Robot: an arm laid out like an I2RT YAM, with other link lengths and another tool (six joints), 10 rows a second.
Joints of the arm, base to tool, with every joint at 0 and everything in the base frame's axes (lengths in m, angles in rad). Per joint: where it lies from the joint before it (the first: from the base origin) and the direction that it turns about. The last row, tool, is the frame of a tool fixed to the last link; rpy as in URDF.
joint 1: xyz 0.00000 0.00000 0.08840 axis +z
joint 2: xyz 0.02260 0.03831 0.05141 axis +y
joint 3: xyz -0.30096 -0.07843 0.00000 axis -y
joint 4: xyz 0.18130 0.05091 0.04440 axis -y
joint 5: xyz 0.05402 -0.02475 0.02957 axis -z
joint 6: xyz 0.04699 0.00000 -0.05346 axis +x
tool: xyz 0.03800 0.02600 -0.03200 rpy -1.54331 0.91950 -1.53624
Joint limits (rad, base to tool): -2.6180..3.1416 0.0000..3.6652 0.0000..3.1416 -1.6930..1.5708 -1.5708..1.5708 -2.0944..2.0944
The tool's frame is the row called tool.
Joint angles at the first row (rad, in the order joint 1, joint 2, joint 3, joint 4, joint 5, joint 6):
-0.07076 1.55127 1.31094 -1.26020 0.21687 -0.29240
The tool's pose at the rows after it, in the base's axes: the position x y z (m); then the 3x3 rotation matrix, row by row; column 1 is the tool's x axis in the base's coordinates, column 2 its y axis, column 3 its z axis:
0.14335, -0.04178, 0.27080; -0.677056, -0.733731, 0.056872; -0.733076, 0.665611, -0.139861; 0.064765, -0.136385, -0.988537
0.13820, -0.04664, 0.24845; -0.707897, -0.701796, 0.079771; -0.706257, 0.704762, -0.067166; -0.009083, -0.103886, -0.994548
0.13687, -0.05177, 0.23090; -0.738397, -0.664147, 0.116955; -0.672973, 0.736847, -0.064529; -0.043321, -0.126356, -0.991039
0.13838, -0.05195, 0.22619; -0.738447, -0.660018, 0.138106; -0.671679, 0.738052, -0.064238; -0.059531, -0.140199, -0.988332
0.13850, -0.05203, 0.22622; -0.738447, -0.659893, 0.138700; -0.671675, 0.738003, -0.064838; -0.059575, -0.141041, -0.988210
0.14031, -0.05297, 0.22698; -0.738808, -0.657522, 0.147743; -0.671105, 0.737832, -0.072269; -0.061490, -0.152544, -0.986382
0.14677, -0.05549, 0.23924; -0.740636, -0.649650, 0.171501; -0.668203, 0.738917, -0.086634; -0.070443, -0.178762, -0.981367
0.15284, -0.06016, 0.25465; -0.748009, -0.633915, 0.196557; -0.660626, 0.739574, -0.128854; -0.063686, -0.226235, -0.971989
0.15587, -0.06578, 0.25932; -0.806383, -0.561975, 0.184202; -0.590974, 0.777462, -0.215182; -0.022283, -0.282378, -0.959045
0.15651, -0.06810, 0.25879; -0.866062, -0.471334, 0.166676; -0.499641, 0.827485, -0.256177; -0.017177, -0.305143, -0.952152
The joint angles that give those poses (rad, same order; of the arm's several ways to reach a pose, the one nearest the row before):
-0.19096 1.55126 1.17247 -1.11983 0.14477 -0.37330
-0.27103 1.55128 1.05192 -0.98667 0.06161 -0.40531
-0.31836 1.55203 0.96341 -0.86080 0.04291 -0.40496
-0.32062 1.55202 0.94129 -0.81847 0.03567 -0.40454
-0.32065 1.55203 0.94168 -0.81808 0.03605 -0.40457
-0.32061 1.55165 0.94855 -0.81427 0.04025 -0.40377
-0.32062 1.54593 1.01875 -0.86273 0.04635 -0.39958
-0.32100 1.53678 1.10343 -0.91841 0.07839 -0.39234
-0.32100 1.53676 1.13354 -0.93175 0.16385 -0.31566
-0.33209 1.53716 1.13241 -0.93174 0.20504 -0.22261

